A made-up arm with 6 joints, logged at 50 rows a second.
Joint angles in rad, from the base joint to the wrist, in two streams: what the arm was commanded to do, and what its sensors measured. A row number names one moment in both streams.
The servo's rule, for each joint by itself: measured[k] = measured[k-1] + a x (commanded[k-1-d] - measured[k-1]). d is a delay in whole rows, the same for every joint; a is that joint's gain. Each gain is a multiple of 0.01, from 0.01 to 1. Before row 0 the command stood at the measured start. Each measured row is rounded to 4 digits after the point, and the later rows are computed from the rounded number. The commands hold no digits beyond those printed.
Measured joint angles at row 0: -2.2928 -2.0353 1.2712 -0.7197 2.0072 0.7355
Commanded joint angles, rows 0 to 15: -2.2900 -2.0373 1.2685 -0.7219 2.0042 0.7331; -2.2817 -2.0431 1.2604 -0.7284 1.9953 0.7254; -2.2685 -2.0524 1.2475 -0.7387 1.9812 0.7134; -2.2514 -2.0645 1.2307 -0.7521 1.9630 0.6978; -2.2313 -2.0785 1.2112 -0.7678 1.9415 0.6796; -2.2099 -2.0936 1.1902 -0.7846 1.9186 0.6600; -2.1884 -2.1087 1.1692 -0.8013 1.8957 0.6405; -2.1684 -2.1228 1.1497 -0.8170 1.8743 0.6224; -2.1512 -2.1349 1.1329 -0.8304 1.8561 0.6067; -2.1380 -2.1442 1.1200 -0.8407 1.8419 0.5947; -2.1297 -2.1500 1.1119 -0.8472 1.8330 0.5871; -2.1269 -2.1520 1.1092 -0.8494 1.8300 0.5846; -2.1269 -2.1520 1.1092 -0.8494 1.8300 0.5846; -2.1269 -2.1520 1.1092 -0.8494 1.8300 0.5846; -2.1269 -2.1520 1.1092 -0.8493 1.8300 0.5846; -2.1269 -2.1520 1.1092 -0.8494 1.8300 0.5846
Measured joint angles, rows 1 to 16: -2.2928 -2.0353 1.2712 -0.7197 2.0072 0.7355; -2.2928 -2.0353 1.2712 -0.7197 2.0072 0.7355; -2.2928 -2.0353 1.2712 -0.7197 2.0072 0.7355; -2.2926 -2.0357 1.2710 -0.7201 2.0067 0.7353; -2.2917 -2.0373 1.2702 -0.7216 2.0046 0.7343; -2.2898 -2.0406 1.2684 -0.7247 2.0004 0.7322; -2.2867 -2.0459 1.2654 -0.7296 1.9937 0.7288; -2.2823 -2.0531 1.2611 -0.7365 1.9843 0.7239; -2.2765 -2.0620 1.2554 -0.7452 1.9725 0.7175; -2.2695 -2.0723 1.2485 -0.7553 1.9587 0.7098; -2.2614 -2.0834 1.2406 -0.7664 1.9435 0.7011; -2.2526 -2.0947 1.2320 -0.7779 1.9278 0.6917; -2.2434 -2.1056 1.2230 -0.7892 1.9123 0.6820; -2.2343 -2.1154 1.2141 -0.7996 1.8980 0.6725; -2.2257 -2.1235 1.2057 -0.8086 1.8858 0.6637; -2.2178 -2.1298 1.1980 -0.8159 1.8758 0.6558
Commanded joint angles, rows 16 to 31: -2.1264 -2.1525 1.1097 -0.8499 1.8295 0.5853; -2.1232 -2.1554 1.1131 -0.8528 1.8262 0.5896; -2.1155 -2.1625 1.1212 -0.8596 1.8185 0.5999; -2.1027 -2.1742 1.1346 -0.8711 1.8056 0.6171; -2.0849 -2.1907 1.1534 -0.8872 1.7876 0.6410; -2.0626 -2.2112 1.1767 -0.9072 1.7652 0.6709; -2.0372 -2.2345 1.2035 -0.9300 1.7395 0.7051; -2.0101 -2.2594 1.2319 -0.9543 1.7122 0.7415; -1.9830 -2.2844 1.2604 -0.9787 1.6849 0.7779; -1.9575 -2.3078 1.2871 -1.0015 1.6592 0.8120; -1.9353 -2.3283 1.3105 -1.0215 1.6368 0.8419; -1.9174 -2.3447 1.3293 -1.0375 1.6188 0.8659; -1.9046 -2.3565 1.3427 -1.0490 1.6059 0.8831; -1.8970 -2.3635 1.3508 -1.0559 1.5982 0.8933; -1.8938 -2.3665 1.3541 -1.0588 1.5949 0.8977; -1.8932 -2.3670 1.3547 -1.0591 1.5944 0.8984
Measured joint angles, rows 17 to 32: -2.2105 -2.1347 1.1909 -0.8219 1.8676 0.6487; -2.2038 -2.1385 1.1844 -0.8268 1.8608 0.6423; -2.1976 -2.1415 1.1784 -0.8309 1.8553 0.6365; -2.1919 -2.1439 1.1729 -0.8343 1.8507 0.6314; -2.1864 -2.1464 1.1681 -0.8376 1.8463 0.6272; -2.1807 -2.1499 1.1643 -0.8416 1.8413 0.6245; -2.1745 -2.1552 1.1619 -0.8469 1.8349 0.6238; -2.1673 -2.1630 1.1612 -0.8542 1.8264 0.6255; -2.1589 -2.1736 1.1624 -0.8637 1.8154 0.6300; -2.1492 -2.1870 1.1657 -0.8756 1.8017 0.6375; -2.1381 -2.2029 1.1710 -0.8898 1.7856 0.6479; -2.1257 -2.2208 1.1782 -0.9058 1.7675 0.6609; -2.1122 -2.2399 1.1869 -0.9230 1.7480 0.6760; -2.0980 -2.2593 1.1968 -0.9407 1.7280 0.6926; -2.0836 -2.2781 1.2074 -0.9581 1.7083 0.7099; -2.0693 -2.2953 1.2182 -0.9745 1.6899 0.7272
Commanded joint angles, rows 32 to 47: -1.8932 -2.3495 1.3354 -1.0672 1.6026 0.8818; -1.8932 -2.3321 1.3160 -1.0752 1.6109 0.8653; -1.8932 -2.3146 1.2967 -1.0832 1.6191 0.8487; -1.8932 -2.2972 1.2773 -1.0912 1.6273 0.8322; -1.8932 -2.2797 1.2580 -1.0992 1.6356 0.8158; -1.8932 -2.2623 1.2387 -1.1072 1.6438 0.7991; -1.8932 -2.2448 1.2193 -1.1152 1.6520 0.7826; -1.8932 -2.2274 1.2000 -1.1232 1.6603 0.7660; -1.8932 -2.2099 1.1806 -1.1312 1.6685 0.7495; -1.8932 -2.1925 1.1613 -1.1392 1.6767 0.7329; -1.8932 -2.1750 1.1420 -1.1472 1.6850 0.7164; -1.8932 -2.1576 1.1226 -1.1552 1.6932 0.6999; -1.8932 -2.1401 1.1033 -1.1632 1.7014 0.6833; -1.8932 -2.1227 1.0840 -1.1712 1.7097 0.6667; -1.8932 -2.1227 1.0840 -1.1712 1.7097 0.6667; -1.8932 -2.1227 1.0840 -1.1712 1.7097 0.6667
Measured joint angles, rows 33 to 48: -2.0555 -2.3103 1.2288 -0.9892 1.6734 0.7438; -2.0426 -2.3227 1.2388 -1.0017 1.6593 0.7592; -2.0306 -2.3324 1.2481 -1.0120 1.6476 0.7731; -2.0196 -2.3362 1.2551 -1.0219 1.6395 0.7840; -2.0095 -2.3353 1.2600 -1.0315 1.6344 0.7921; -2.0002 -2.3307 1.2629 -1.0408 1.6316 0.7978; -1.9916 -2.3233 1.2641 -1.0499 1.6308 0.8012; -1.9837 -2.3137 1.2636 -1.0588 1.6317 0.8027; -1.9765 -2.3024 1.2616 -1.0675 1.6339 0.8023; -1.9698 -2.2897 1.2582 -1.0761 1.6372 0.8003; -1.9637 -2.2760 1.2535 -1.0846 1.6414 0.7969; -1.9581 -2.2615 1.2477 -1.0930 1.6463 0.7922; -1.9529 -2.2463 1.2408 -1.1013 1.6518 0.7863; -1.9481 -2.2306 1.2329 -1.1096 1.6578 0.7793; -1.9437 -2.2145 1.2241 -1.1178 1.6642 0.7714; -1.9397 -2.1981 1.2144 -1.1260 1.6709 0.7626
